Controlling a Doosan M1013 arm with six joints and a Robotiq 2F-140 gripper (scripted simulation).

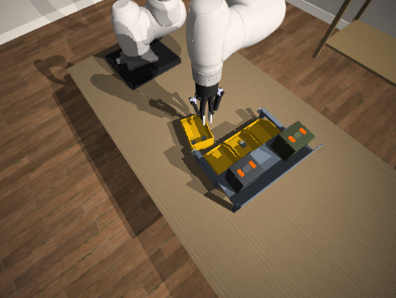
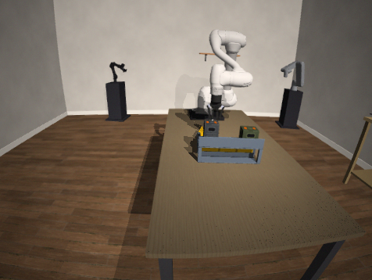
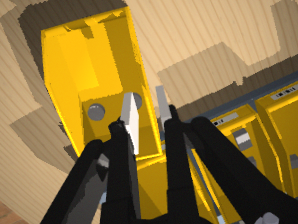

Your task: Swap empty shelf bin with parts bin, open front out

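Now: hand 90 mm short of the shelf lip, 70 mm to the right of it and 110 mm above it. From my hand the other things lie so: dark grey box 290 mm ahead, 30 mm to the right, 40 mm above; then green box 270 mm ahead, 200 mm to the left, 30 mm above.
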